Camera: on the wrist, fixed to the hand. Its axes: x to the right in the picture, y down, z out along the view.
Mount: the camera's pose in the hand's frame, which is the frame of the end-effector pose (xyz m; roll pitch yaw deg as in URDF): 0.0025 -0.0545 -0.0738 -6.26 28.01 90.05
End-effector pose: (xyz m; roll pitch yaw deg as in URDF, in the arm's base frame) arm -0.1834 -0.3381 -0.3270 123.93 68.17 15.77
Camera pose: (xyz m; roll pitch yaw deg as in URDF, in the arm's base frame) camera -0.2110 -0.2507 -0.3308 86.08 -21.75 9.39
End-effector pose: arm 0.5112 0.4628 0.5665 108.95 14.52 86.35
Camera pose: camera 0.4236 0.4639 0.5392 52.34 -72.97 118.88
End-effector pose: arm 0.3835 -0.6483 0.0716 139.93 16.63 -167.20
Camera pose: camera 0.3950 -0.7372 0.0914 135.12 -62.76 138.15
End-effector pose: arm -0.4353 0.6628 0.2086 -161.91 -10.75 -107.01
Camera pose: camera -0.4036 0.6675 0.2946 -175.37 -9.74 161.08
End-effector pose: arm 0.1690 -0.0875 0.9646 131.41 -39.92 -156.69
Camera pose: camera 0.2081 -0.1702 0.9723 -111.75 -48.21 43.66
